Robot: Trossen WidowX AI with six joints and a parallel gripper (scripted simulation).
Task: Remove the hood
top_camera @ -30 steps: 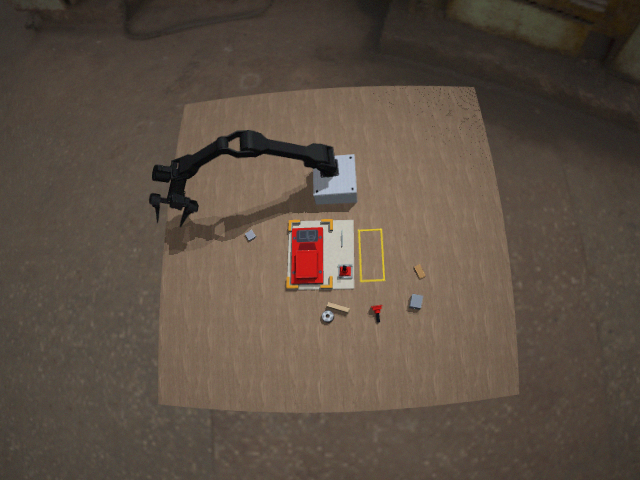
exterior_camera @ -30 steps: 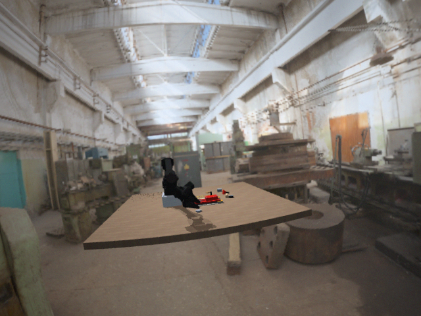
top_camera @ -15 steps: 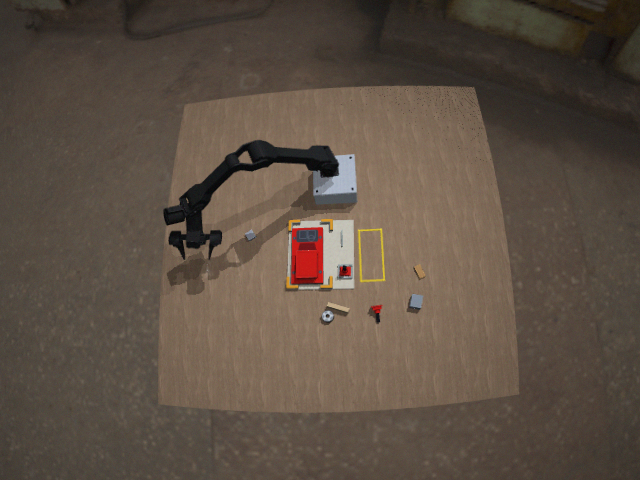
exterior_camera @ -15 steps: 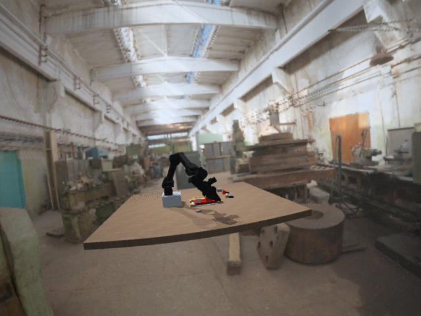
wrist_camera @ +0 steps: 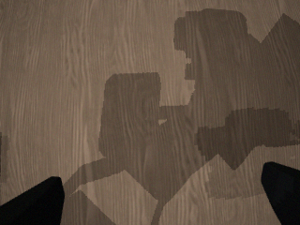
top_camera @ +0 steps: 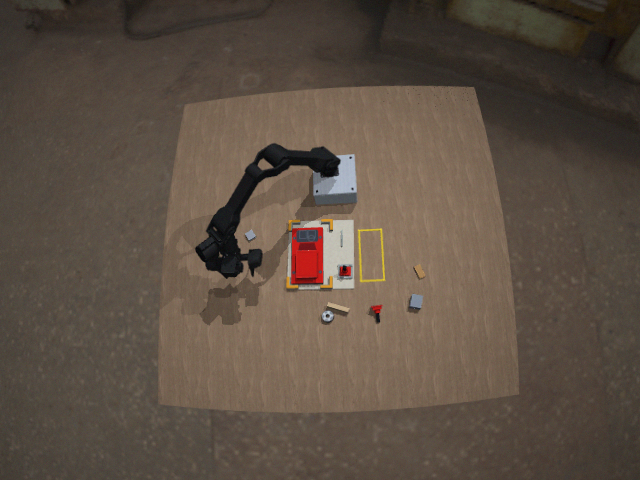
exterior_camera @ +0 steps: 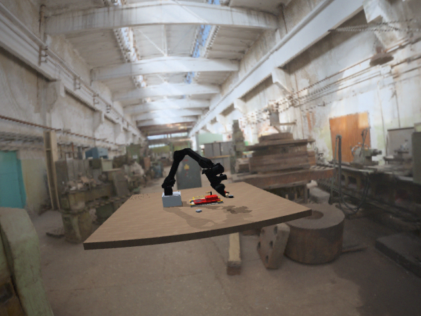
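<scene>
Now: the red hood 220 mm to the left of my gripper tip, 50 mm below it and 40 mm behind it. Also, from my gripper tip: grey block 580 mm to the left, 120 mm ahead, 80 mm below.
</scene>
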